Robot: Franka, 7 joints.
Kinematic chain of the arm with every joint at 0, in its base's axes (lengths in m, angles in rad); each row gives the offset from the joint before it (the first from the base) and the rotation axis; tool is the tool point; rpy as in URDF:
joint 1: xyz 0 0 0.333 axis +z
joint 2: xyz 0 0 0 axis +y
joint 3: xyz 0 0 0.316 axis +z
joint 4: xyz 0.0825 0 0 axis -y
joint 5: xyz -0.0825 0 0.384 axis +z
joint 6: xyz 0 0 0 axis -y
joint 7: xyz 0.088 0 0 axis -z
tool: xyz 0 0 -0.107 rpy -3.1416 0 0
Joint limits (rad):
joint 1: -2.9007..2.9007
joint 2: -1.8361..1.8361
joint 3: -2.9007..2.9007
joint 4: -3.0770..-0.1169
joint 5: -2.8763..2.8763
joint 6: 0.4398..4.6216
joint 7: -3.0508..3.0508
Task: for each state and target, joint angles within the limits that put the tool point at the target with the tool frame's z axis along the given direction. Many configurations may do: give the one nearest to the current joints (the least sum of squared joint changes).
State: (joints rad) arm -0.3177 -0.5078 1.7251 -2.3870 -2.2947 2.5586 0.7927
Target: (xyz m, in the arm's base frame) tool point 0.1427 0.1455 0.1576 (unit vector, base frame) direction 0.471 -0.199 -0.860
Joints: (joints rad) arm -0.7365 -0.5908 1.6643 -2.9086 -2.3064 3.2255 0.7927
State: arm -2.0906 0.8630 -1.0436 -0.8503 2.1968 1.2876 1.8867
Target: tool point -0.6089 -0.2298 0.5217 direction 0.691 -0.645 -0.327
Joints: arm -2.3439 0.8434 -1.1890 -1.1290 1.7926 0.6187 1.8867
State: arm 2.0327 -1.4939 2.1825 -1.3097 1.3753 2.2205 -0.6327
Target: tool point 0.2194 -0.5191 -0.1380 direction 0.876 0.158 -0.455
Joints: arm 2.1124 -1.3738 2.8711 -1.4891 1.7794 1.8593 -0.6327
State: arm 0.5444 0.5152 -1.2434 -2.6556 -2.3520 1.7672 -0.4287
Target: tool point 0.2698 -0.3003 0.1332 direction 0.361 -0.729 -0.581
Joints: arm 0.0056 0.4478 -0.7533 -2.5055 -2.8763 2.5732 -0.4287
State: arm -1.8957 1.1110 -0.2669 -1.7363 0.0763 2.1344 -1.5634
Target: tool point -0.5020 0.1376 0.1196 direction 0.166 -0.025 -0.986
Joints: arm -2.6297 0.7162 -0.7213 -2.1812 0.7365 2.4296 -1.5634
